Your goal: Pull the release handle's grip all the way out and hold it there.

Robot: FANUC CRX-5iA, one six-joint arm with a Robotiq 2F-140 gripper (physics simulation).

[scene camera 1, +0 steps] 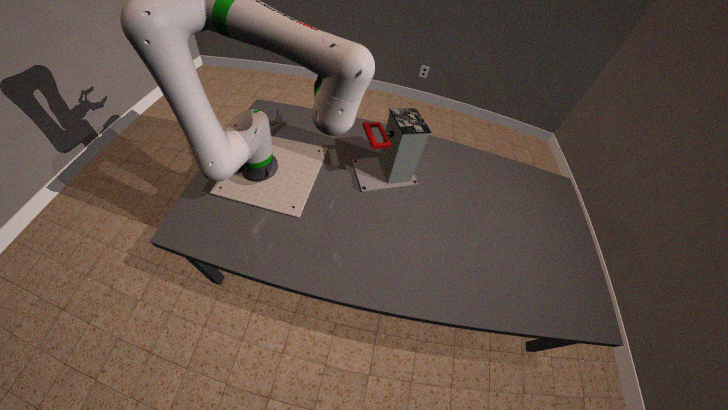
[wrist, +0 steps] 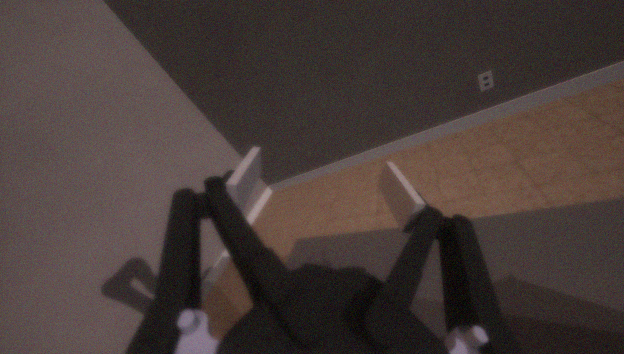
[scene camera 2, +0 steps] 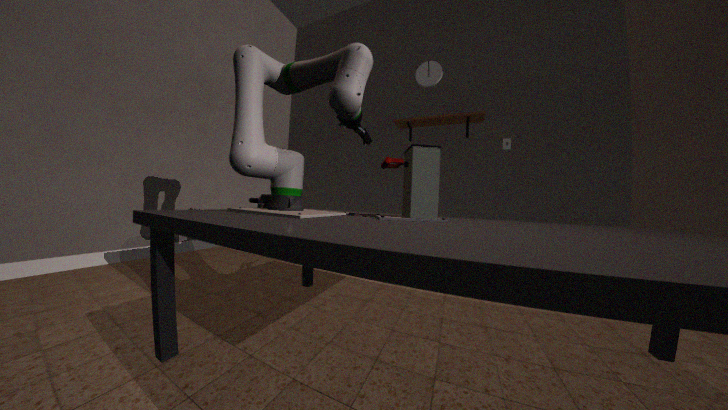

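The red grip (scene camera 1: 369,136) (scene camera 2: 392,162) is a rectangular loop on the left side of a tall grey-green box (scene camera 1: 405,156) (scene camera 2: 425,183), near its top. A short dark stem joins grip and box. The box stands on a light base plate (scene camera 1: 367,181) on the table. My gripper (scene camera 2: 366,140) (wrist: 322,167) is open and empty, with its pads wide apart in the wrist view. In scene camera 2 it is above and to the left of the grip, apart from it. In scene camera 1 the arm's wrist hides it. The grip does not show in the wrist view.
The arm's base stands on a pale mounting plate (scene camera 1: 290,196) at the left of the grey table (scene camera 1: 458,244) (scene camera 2: 509,239). The box rises well above the table. A wooden shelf (scene camera 2: 443,120) and a round clock (scene camera 2: 428,73) are on the wall behind.
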